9 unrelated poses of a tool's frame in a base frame.
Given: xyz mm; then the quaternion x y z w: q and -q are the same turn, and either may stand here.
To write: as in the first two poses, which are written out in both.
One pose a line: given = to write
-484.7, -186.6, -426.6, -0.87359, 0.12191, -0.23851, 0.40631 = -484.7, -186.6, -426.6, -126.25, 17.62, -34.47
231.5, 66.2, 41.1, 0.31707, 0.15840, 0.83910, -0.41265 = 231.5, 66.2, 41.1, -45.69, -22.83, -120.91
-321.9, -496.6, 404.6, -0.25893, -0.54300, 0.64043, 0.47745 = -321.9, -496.6, 404.6, -36.24, -75.99, 89.62
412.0, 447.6, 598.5, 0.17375, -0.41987, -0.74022, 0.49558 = 412.0, 447.6, 598.5, 24.12, -58.29, -102.77
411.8, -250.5, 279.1, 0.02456, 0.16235, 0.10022, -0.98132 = 411.8, -250.5, 279.1, -2.83, -18.72, -11.56
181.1, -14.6, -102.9, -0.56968, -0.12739, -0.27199, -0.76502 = 181.1, -14.6, -102.9, 70.93, 15.86, 33.86
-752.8, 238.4, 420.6, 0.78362, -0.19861, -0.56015, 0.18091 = -752.8, 238.4, 420.6, 126.81, -32.14, -90.65
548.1, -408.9, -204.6, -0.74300, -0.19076, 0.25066, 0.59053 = 548.1, -408.9, -204.6, -99.07, -25.44, 33.42
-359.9, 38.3, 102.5, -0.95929, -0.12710, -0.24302, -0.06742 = -359.9, 38.3, 102.5, 165.63, 21.95, 41.96
